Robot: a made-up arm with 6 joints.
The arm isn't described. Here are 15 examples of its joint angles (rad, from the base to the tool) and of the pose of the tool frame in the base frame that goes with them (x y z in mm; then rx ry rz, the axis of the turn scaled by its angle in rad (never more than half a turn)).
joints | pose
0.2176 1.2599 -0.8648 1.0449 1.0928 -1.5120 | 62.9 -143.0 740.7 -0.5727 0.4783 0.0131
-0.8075 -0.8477 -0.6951 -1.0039 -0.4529 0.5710 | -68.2 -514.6 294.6 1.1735 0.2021 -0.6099
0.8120 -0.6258 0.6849 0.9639 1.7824 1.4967 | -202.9 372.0 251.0 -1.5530 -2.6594 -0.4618
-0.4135 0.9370 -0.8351 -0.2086 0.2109 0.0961 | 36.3 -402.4 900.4 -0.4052 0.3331 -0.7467
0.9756 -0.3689 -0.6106 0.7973 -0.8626 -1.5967 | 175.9 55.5 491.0 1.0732 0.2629 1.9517
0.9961 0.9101 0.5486 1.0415 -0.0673 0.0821 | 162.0 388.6 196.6 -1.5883 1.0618 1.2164
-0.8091 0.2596 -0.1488 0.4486 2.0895 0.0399 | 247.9 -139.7 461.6 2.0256 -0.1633 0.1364
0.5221 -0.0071 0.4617 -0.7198 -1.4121 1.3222 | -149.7 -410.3 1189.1 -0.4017 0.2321 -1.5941
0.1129 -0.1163 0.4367 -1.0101 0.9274 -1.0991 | -317.8 -225.3 442.4 0.5852 -2.2777 -0.5396
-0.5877 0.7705 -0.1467 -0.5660 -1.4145 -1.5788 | -319.5 239.6 645.2 -2.3095 -0.1587 0.6564
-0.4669 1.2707 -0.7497 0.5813 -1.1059 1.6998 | 342.1 -481.2 943.9 -1.7338 1.2418 -2.0320
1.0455 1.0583 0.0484 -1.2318 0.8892 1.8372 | 338.0 -186.2 355.7 0.0565 1.4946 -0.1206
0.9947 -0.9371 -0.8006 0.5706 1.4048 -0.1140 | -467.5 39.3 239.5 1.4757 2.1719 -0.8264
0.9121 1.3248 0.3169 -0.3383 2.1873 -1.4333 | -92.4 -170.6 619.3 0.9188 -0.6685 0.5383
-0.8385 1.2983 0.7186 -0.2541 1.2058 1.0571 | 118.6 -181.8 1088.1 0.2423 -0.2583 0.0813
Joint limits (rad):
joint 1: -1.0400..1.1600
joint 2: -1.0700..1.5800
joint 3: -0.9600..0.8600
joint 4: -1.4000..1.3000
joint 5: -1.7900..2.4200
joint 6: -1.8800..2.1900
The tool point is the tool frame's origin. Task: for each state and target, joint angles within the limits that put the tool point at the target. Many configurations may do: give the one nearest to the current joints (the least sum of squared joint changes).
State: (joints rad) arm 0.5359 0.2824 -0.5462 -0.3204 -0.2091 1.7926
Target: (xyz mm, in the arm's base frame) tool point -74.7 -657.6 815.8
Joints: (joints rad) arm 0.2334 0.2024 -0.5000 -0.5893 -0.5590 1.8659
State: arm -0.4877 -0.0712 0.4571 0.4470 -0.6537 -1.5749
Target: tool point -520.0 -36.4 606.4
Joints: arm -0.7645 0.0248 0.6996 0.1518 -0.7802 -1.6235
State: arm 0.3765 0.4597 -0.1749 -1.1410 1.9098 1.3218
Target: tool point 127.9 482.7 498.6
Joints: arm 0.7010 0.8256 0.1425 -1.2891 2.3513 1.5948
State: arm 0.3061 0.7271 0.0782 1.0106 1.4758 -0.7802
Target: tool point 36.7 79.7 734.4
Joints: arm 0.5746 1.3254 0.3593 1.0335 1.5949 -1.4131
